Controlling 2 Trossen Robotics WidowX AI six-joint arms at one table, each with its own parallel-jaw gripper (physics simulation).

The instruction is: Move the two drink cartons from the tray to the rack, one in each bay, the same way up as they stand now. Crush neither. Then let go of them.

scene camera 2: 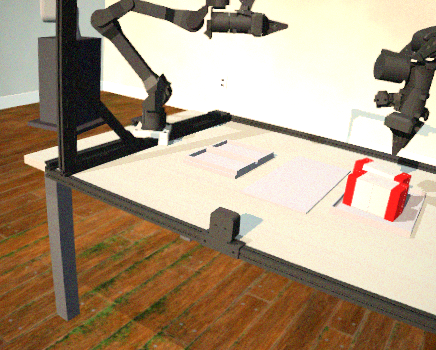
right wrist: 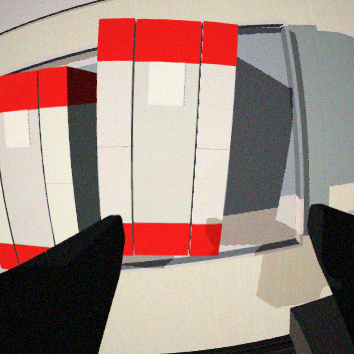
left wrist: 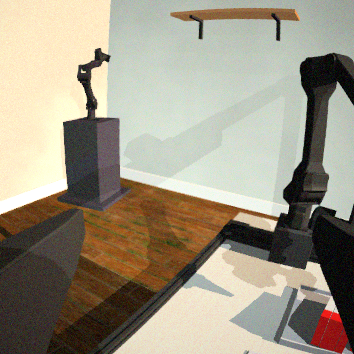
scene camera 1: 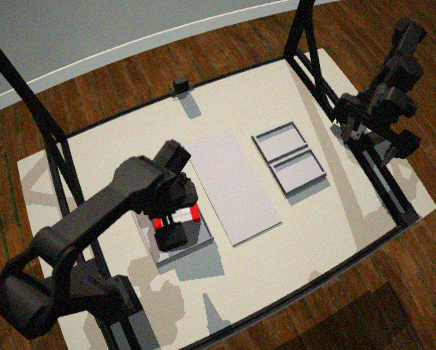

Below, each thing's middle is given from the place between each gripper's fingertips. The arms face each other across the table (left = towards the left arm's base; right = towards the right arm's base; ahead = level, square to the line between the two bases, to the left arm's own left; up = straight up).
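The pale mat (scene camera 1: 241,203) is 21 cm to the left of my right hand, 1 cm behind it and 12 cm below it. As for the grey tray (scene camera 2: 403,225), I find it 11 cm below my right hand, 5 cm behind it and 1 cm to the left of it.
Counted from my left hand, the grey tray is 33 cm to the right, 24 cm behind and 35 cm below, whereas the pale mat is 13 cm to the right, 20 cm behind and 36 cm below.
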